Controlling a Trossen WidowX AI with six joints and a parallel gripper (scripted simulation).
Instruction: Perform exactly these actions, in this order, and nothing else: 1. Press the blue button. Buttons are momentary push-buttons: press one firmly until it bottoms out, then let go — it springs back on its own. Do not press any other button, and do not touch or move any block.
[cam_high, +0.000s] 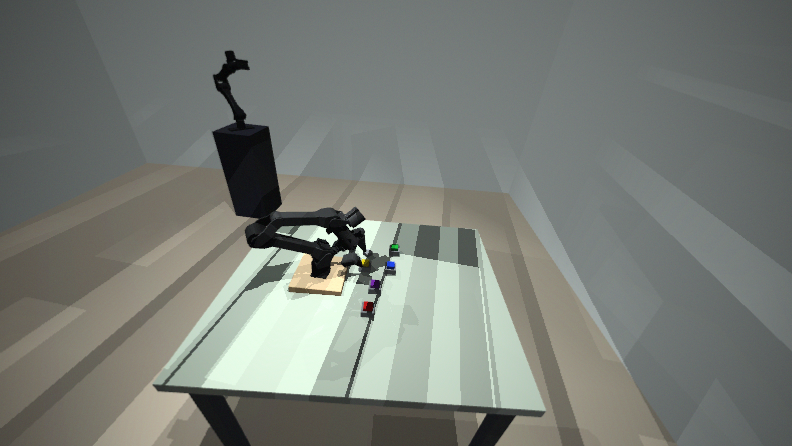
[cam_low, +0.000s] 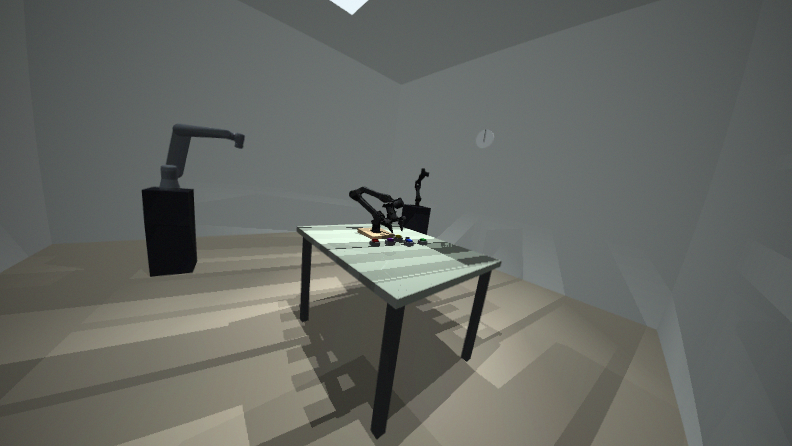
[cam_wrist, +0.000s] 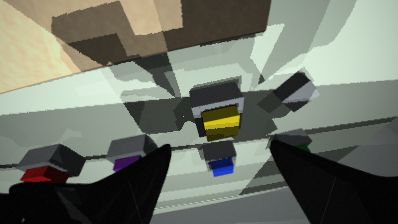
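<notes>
Right now the yellow button is 1 cm ahead of my gripper tip, 1 cm to the left of it and 3 cm below it. Also, from my gripper tip: small grey block: 10 cm to the left, 5 cm below; then blue button: 11 cm ahead, 2 cm to the left, 3 cm below; then purple button: 7 cm ahead, 10 cm to the right, 3 cm below.
</notes>
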